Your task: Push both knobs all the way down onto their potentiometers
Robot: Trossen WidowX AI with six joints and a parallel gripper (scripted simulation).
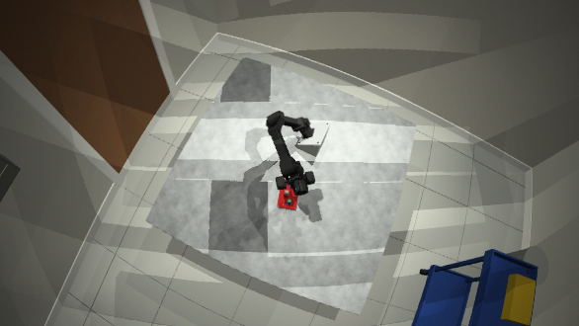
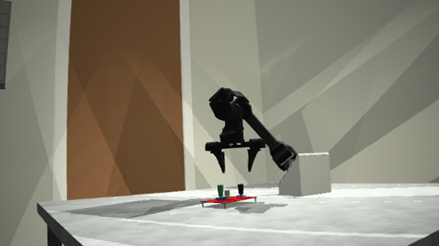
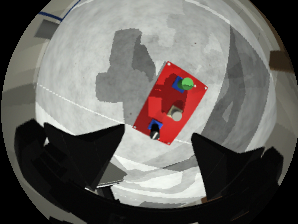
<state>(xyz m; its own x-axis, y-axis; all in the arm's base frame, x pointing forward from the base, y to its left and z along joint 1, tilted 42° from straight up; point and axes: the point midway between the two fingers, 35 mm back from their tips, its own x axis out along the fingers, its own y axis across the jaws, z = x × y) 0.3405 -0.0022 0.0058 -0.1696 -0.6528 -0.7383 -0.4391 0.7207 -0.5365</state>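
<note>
My gripper tip is now 50 mm above the black knob, 30 mm past it and 10 mm to the left of it. From my gripper tip the other things lie so: green knob: 70 mm ahead, 50 mm below.
</note>
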